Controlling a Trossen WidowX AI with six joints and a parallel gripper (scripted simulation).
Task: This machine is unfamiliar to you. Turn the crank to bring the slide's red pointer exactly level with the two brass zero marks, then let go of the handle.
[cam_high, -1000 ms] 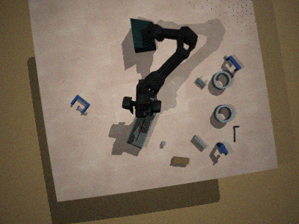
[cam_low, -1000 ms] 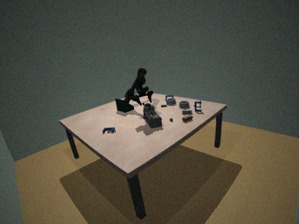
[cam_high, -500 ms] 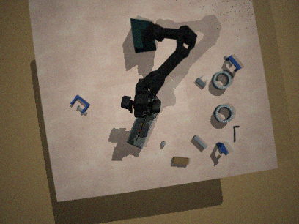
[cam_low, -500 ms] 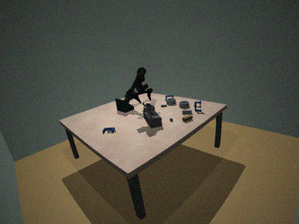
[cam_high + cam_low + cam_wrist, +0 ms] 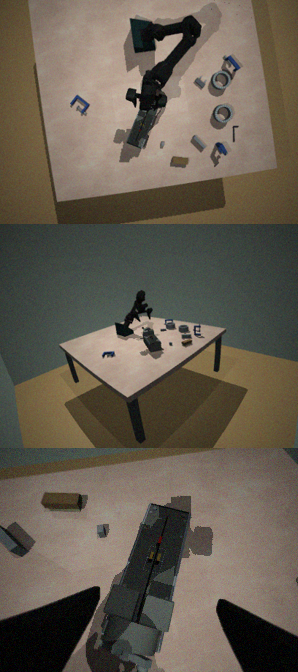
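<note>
Right now my gripper tip is 90 mm past the dark handle, 40 mm to the right of it and 90 mm above it. From my gripper tip the other things lie so: small grey cube: 200 mm ahead, 70 mm to the left, 190 mm below; then red pointer: 110 mm ahead, 40 mm to the right, 120 mm below; then brown block: 310 mm ahead, 160 mm to the left, 190 mm below.
</note>
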